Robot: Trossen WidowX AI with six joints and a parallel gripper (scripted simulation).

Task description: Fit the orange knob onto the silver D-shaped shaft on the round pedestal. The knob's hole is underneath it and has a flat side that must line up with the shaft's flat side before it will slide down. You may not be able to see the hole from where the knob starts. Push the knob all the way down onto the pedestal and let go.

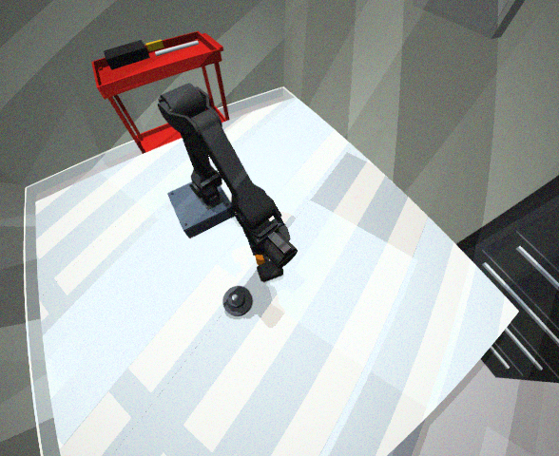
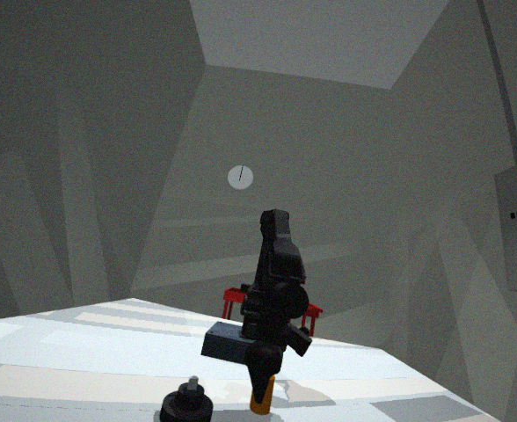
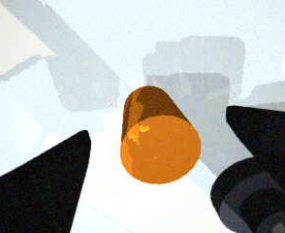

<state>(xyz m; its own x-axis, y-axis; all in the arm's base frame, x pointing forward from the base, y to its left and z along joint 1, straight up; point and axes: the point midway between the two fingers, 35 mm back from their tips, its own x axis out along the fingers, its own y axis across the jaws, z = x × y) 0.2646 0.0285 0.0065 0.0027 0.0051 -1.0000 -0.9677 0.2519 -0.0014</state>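
Now: the orange knob 10 mm above my gripper tip. Round my gripper tip: round dark pedestal (60 mm ahead, 130 mm to the right).
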